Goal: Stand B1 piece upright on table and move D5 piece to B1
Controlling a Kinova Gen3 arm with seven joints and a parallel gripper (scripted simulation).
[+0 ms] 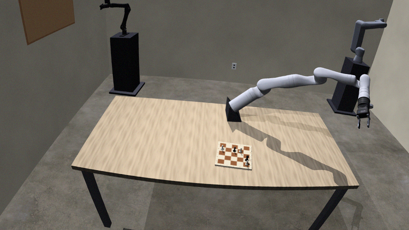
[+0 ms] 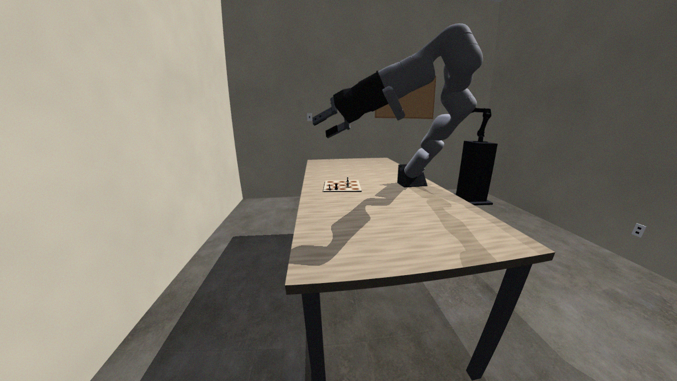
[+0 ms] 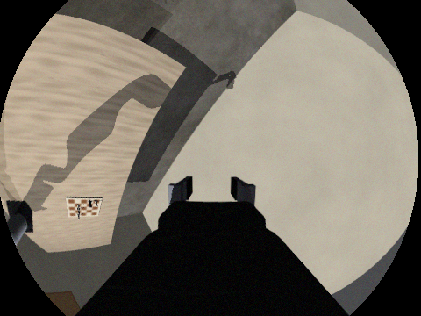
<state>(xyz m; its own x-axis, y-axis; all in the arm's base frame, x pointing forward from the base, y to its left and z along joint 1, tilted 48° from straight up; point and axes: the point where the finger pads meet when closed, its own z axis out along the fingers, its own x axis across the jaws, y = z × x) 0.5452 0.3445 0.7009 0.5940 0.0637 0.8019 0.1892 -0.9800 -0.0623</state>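
Right now the chessboard is 720 mm to the right of my hand, 380 mm below it and 70 mm behind it.
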